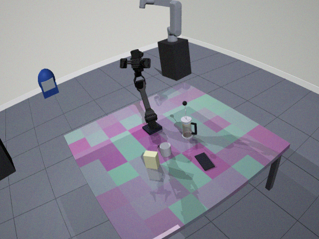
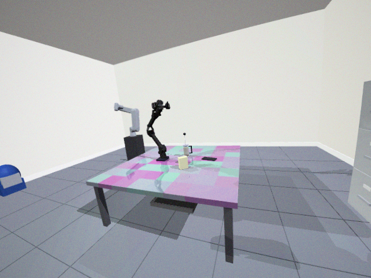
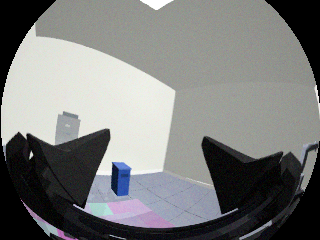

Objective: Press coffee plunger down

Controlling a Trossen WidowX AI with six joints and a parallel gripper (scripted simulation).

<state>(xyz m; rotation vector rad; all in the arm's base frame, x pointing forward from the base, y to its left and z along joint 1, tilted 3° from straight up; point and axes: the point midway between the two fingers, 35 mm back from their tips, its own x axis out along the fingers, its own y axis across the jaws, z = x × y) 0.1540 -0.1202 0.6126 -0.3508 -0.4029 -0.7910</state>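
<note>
Now: gripper tip 130 mm short of the glass coffee press, 280 mm to the right of it and 520 mm above it. Also, from my gripper tip: pale yellow box (160 mm ahead, 100 mm to the right, 600 mm below).
</note>
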